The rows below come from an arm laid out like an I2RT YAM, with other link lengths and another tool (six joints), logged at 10 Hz.
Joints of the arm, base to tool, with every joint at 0 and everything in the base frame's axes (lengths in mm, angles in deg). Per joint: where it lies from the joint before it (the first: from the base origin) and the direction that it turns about. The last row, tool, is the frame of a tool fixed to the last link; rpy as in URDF.
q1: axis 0 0 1 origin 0 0 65.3
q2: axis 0 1 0 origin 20.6 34.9 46.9
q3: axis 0 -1 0 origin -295.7 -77.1 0
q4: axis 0 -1 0 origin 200.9 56.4 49.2
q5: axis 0 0 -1 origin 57.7 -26.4 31.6
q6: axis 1 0 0 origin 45.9 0 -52.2
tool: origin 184 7 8 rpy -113.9 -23.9 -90
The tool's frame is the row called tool.
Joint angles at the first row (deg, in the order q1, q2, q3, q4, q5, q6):
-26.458, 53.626, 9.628, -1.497, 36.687, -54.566
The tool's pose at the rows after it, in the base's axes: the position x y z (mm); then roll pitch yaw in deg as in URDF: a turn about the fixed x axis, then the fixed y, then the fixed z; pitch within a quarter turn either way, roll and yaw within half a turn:
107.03 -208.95 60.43 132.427 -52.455 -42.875
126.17 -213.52 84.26 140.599 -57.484 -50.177
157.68 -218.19 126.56 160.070 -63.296 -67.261
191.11 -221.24 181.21 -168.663 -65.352 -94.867
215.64 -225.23 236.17 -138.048 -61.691 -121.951
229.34 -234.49 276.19 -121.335 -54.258 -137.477
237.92 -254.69 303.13 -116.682 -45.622 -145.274
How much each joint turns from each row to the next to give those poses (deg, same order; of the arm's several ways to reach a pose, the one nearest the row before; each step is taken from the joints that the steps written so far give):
0.002, -0.723, 0.744, 0.280, -0.502, 0.788
-0.065, -1.441, 3.476, -0.282, -1.377, 2.907
0.021, -1.180, 5.943, 0.091, -2.842, 5.004
-0.004, -0.547, 6.010, 2.535, -3.456, 5.945
0.000, 0.264, 2.952, 7.606, -2.076, 5.639
-0.022, 2.511, 1.333, 8.829, 0.480, 5.901
-0.019, 5.334, 4.655, 3.279, 3.784, 7.782

